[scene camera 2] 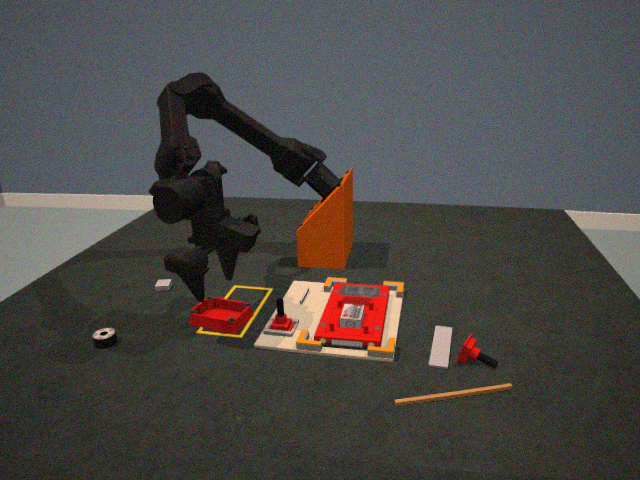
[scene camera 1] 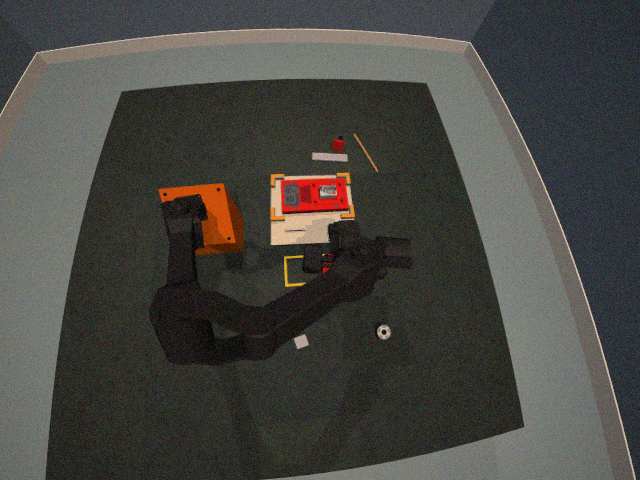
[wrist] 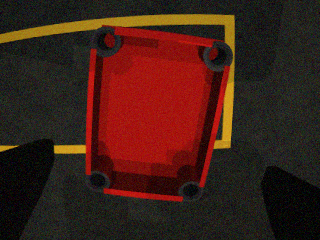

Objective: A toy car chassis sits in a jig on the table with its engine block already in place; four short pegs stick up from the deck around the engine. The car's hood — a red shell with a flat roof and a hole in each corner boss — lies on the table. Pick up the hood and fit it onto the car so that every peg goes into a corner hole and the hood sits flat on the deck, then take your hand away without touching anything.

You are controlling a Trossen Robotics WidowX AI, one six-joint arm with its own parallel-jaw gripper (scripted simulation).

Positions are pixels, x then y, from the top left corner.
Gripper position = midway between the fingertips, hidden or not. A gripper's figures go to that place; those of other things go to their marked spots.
Labels:
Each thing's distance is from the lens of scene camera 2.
my gripper (scene camera 2: 215,290): 0.88 m
red hood (scene camera 2: 224,315): 0.92 m
wooden stick (scene camera 2: 482,390): 0.73 m
The marked spots on the red hood and the wooden stick are 0.47 m apart.

